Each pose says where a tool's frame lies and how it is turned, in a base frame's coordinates. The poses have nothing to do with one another.
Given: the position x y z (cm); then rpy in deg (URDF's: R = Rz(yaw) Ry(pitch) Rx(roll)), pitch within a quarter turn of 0, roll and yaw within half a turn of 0.
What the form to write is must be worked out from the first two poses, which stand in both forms.
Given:
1: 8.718, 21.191, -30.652, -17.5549, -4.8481, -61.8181
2: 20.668, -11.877, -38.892, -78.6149, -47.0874, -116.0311
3: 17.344, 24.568, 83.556, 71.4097, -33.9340, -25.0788
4: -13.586, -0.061, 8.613, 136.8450, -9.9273, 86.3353
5: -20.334, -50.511, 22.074, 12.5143, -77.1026, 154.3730
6: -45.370, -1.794, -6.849, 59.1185, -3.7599, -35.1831
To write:
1: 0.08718, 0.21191, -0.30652, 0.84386, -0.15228, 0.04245, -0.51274
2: 0.20668, -0.11877, -0.38892, 0.16110, -0.56977, 0.32887, -0.73570
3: 0.17344, 0.24568, 0.83556, 0.79514, 0.49344, -0.35251, -0.00238
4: -0.13586, -0.00061, 0.08613, 0.21218, 0.69747, 0.61060, 0.30934
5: -0.20334, -0.50511, 0.22074, 0.10618, 0.62298, -0.05428, 0.77310
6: -0.45370, -0.01794, -0.06849, 0.83361, 0.46138, -0.17622, -0.24732
